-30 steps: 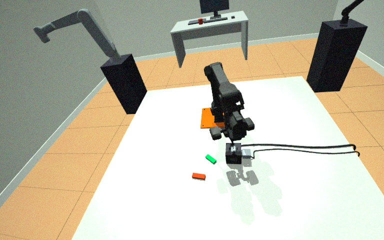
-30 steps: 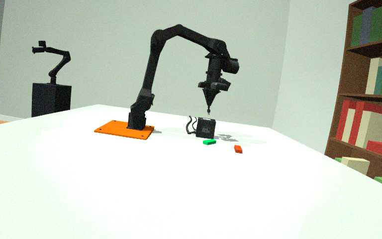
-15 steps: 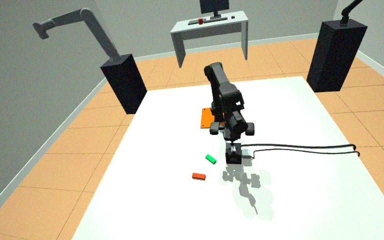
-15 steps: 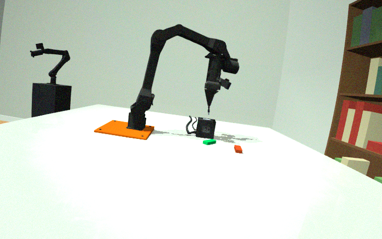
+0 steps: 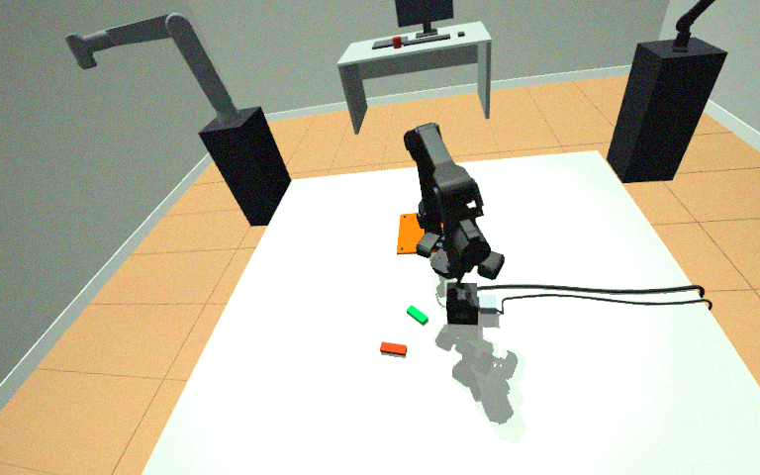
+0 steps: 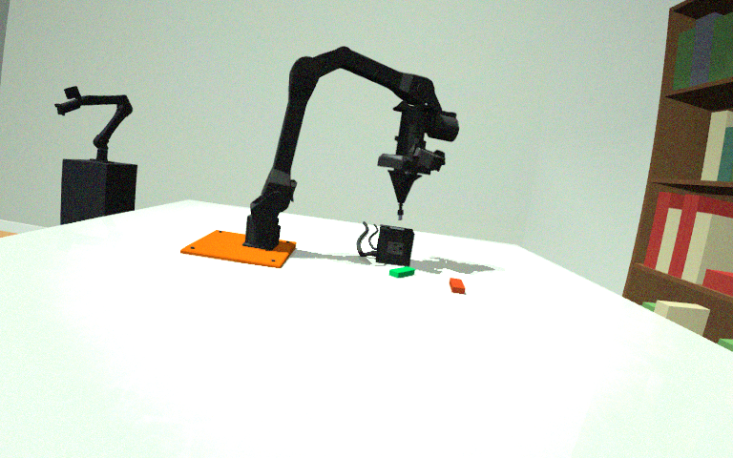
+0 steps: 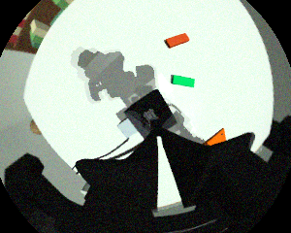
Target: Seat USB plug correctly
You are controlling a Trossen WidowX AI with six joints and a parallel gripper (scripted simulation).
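Now: gripper tip 2 cm above the usb plug. The rest, counted from my gripper tip: green block: 1 cm ahead, 11 cm to the right, 13 cm below; then red block: 11 cm ahead, 17 cm to the right, 13 cm below.
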